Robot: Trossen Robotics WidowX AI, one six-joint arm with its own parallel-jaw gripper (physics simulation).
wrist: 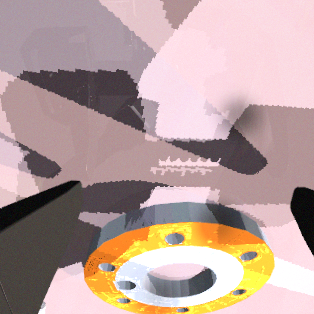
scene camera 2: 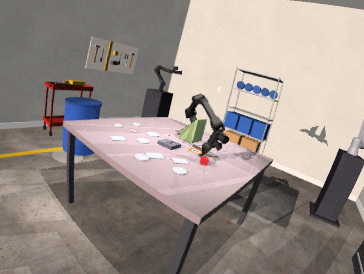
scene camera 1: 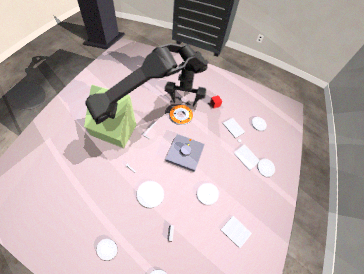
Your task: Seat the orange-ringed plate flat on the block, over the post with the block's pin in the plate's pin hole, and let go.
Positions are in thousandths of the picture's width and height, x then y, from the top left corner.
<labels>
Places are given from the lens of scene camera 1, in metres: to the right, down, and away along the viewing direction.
grey block (scene camera 1: 482,575): -0.03, 0.08, 0.72
</labels>
